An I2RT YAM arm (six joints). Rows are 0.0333 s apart.
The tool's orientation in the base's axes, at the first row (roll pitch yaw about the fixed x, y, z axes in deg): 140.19 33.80 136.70
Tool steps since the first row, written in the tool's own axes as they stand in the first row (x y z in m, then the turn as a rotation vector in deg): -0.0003 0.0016 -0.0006 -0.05 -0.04 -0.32; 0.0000 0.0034 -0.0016 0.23 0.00 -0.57; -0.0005 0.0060 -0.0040 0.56 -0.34 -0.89; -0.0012 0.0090 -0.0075 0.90 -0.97 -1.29; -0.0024 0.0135 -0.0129 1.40 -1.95 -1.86; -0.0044 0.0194 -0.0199 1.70 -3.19 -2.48; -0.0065 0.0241 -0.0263 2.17 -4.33 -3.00; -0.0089 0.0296 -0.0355 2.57 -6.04 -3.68; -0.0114 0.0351 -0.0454 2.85 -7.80 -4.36; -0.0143 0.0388 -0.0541 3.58 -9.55 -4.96; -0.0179 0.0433 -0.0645 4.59 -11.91 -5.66
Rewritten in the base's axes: 0.0002 0.0010 0.0014 -0.22 -0.12 0.21; -0.0003 0.0025 0.0028 -0.57 0.03 0.24; -0.0011 0.0038 0.0060 -1.10 -0.11 0.08; -0.0025 0.0052 0.0102 -1.77 -0.49 -0.19; -0.0046 0.0072 0.0168 -2.76 -1.09 -0.63; -0.0071 0.0096 0.0255 -3.74 -2.02 -1.06; -0.0093 0.0111 0.0332 -4.72 -2.76 -1.60; -0.0133 0.0126 0.0434 -5.93 -4.02 -2.29; -0.0178 0.0139 0.0540 -7.08 -5.40 -2.95; -0.0215 0.0137 0.0631 -8.44 -6.49 -3.91; -0.0260 0.0134 0.0742 -10.21 -7.93 -5.28
